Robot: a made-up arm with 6 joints.
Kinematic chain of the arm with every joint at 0, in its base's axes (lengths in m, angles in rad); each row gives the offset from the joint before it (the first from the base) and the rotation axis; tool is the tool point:
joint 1: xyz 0 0 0.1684 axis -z
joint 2: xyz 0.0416 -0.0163 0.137 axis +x
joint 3: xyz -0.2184 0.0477 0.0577 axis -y
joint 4: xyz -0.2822 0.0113 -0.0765 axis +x
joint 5: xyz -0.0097 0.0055 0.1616 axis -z
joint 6: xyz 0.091 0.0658 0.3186 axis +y
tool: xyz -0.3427 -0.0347 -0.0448
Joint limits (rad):
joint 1: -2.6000..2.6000
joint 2: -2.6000..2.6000
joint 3: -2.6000..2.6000
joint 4: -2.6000..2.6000
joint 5: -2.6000..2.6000
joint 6: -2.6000..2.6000
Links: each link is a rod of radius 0.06 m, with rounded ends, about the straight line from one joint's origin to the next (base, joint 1, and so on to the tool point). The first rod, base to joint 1, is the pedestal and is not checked.
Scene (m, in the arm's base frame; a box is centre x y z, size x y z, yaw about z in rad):
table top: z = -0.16
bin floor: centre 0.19 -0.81 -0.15 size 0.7 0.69 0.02 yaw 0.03
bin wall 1: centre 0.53 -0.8 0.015 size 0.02 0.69 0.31 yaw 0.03
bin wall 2: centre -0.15 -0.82 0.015 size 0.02 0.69 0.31 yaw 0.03
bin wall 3: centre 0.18 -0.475 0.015 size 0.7 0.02 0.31 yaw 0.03
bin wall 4: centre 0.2 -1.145 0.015 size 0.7 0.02 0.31 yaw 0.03
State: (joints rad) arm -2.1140 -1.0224 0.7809 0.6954 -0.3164 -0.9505
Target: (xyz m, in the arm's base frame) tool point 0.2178 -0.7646 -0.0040
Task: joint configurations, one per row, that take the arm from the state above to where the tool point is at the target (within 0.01 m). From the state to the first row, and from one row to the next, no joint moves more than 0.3 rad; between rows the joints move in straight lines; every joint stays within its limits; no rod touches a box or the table.
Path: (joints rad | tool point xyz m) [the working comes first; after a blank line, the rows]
Joints at the target: -2.0413 -1.2372 0.5550 0.1656 -2.0648 -2.6000
Straight joint move there: touches bin wall 3.

1: -2.2708 -0.8423 0.7122 0.6643 -0.4741 -1.1942 | 0.3521 -0.2830 0.2449
2: -2.4277 -0.6622 0.6435 0.6331 -0.6319 -1.4379 | 0.3087 -0.2788 0.2611
3: -2.5845 -0.4821 0.5748 0.6020 -0.7896 -1.6817 | 0.2921 -0.3016 0.3123
4: -2.5018 -0.5854 0.5108 0.6223 -1.0656 -1.8959 | 0.2523 -0.4132 0.3323
5: -2.4191 -0.6887 0.4468 0.6425 -1.3416 -2.1102 | 0.2280 -0.5343 0.3427
6: -2.3364 -0.7920 0.3828 0.6628 -1.6176 -2.3245 | 0.2187 -0.6544 0.3554
7: -2.2538 -0.8953 0.3189 0.6831 -1.8936 -2.5388 | 0.2179 -0.7646 0.3837
8: -2.1475 -1.0663 0.4369 0.4243 -1.9792 -2.5694 | 0.1886 -0.7975 0.1779
9: -2.0413 -1.2372 0.5550 0.1656 -2.0648 -2.6000 | 0.2178 -0.7646 -0.0040

